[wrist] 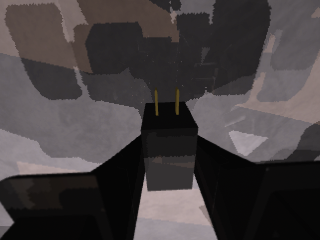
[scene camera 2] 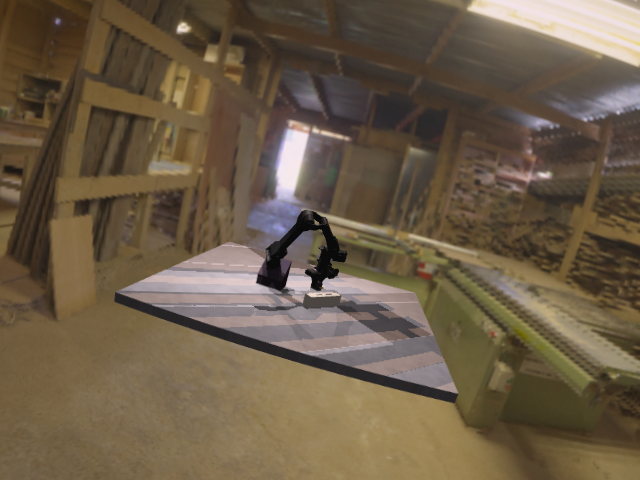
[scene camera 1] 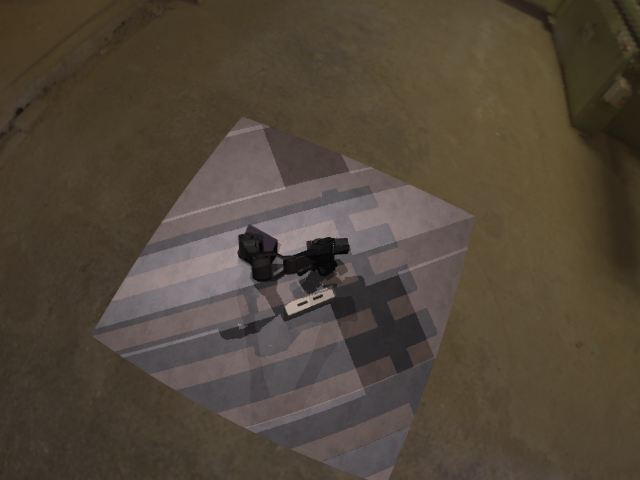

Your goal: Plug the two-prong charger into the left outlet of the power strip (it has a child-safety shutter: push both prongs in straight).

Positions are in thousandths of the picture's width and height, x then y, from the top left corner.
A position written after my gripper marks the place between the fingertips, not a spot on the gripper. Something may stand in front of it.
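What my gripper (wrist: 520,573) is holding is a black two-prong charger (wrist: 530,556).
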